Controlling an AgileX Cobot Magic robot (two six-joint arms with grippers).
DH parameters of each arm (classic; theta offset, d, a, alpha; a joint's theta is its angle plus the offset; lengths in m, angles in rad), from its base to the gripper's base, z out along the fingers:
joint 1: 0 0.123 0 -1.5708
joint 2: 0.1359 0 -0.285 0
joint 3: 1.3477 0 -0.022 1.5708
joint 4: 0 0.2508 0 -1.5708
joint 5: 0 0 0.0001 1.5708
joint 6: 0 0.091 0 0
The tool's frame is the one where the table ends.
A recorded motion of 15 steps. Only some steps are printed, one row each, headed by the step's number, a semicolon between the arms.
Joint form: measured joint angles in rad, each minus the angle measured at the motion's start. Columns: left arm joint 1, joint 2, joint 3, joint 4, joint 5, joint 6; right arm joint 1, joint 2, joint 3, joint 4, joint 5, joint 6.
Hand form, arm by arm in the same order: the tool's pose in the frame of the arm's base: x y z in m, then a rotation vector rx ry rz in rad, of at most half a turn. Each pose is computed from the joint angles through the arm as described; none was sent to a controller.
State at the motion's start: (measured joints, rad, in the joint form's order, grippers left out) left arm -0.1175 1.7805 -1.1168 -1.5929 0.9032 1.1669; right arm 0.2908 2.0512 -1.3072 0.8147 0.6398 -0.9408
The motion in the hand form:
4: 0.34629 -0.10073 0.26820 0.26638 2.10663 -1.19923; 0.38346 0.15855 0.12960 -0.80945 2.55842 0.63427
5: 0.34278 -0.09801 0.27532 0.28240 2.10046 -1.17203; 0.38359 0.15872 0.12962 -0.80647 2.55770 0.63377
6: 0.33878 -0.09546 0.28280 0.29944 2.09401 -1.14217; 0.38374 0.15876 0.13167 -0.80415 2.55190 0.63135
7: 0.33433 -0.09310 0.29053 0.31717 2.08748 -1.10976; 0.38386 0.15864 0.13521 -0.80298 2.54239 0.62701
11: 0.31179 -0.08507 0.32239 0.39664 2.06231 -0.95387; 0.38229 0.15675 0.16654 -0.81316 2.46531 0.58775
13: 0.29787 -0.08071 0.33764 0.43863 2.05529 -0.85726; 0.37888 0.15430 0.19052 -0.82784 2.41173 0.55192
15: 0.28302 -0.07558 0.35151 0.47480 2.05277 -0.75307; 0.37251 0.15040 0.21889 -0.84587 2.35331 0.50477
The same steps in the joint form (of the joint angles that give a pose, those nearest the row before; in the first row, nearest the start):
4: 0.0319 -0.0830 0.0000 0.0792 -0.0115 -0.0343; 0.0056 0.0399 0.0002 0.0110 -0.0064 0.0018
5: 0.0375 -0.1080 0.0000 0.1032 -0.0175 -0.0431; 0.0060 0.0400 0.0002 0.0125 -0.0086 0.0023
6: 0.0422 -0.1348 0.0000 0.1292 -0.0248 -0.0529; 0.0063 0.0351 0.0002 0.0130 -0.0111 0.0029
7: 0.0460 -0.1632 0.0000 0.1575 -0.0333 -0.0640; 0.0063 0.0265 0.0002 0.0123 -0.0137 0.0034
11: 0.0521 -0.2887 0.0000 0.2995 -0.0755 -0.1225; 0.0064 -0.0510 0.0002 -0.0122 -0.0230 0.0125
13: 0.0523 -0.3571 0.0000 0.3976 -0.0973 -0.1668; 0.0064 -0.1121 0.0002 -0.0461 -0.0245 0.0277
15: 0.0524 -0.4256 0.0000 0.5109 -0.1156 -0.2228; 0.0064 -0.1866 0.0004 -0.0981 -0.0215 0.0546

